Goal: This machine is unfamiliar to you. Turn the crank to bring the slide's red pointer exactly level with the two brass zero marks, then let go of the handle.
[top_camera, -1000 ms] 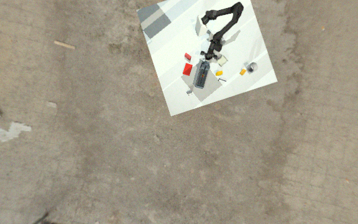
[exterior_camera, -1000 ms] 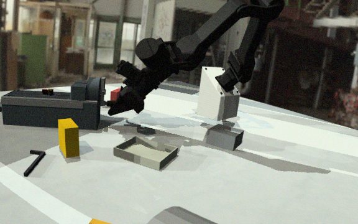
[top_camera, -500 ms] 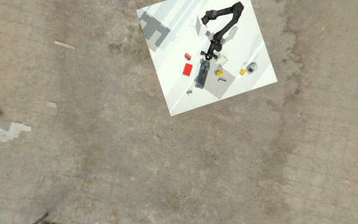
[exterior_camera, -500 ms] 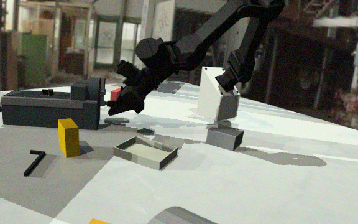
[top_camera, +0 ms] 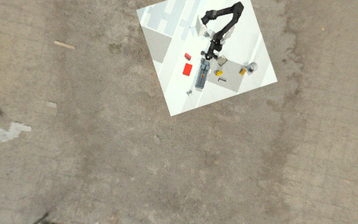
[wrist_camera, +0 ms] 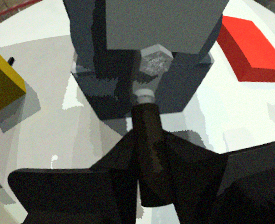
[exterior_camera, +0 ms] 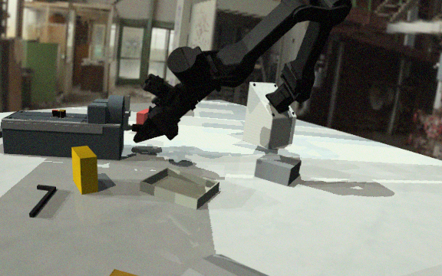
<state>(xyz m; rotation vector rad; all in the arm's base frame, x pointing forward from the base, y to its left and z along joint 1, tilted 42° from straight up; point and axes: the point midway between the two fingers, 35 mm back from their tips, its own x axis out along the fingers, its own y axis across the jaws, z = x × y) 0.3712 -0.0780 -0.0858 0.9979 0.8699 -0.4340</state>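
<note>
Right now the dark crank handle is 30 mm above my gripper tip, 10 mm to the left of it and 10 mm behind it. Round my gripper tip: red pointer: 130 mm ahead, 120 mm to the right, 50 mm above; then shallow grey tray: 190 mm to the left, 50 mm ahead, 30 mm below; then yellow block: 170 mm ahead, 80 mm to the left.
</note>
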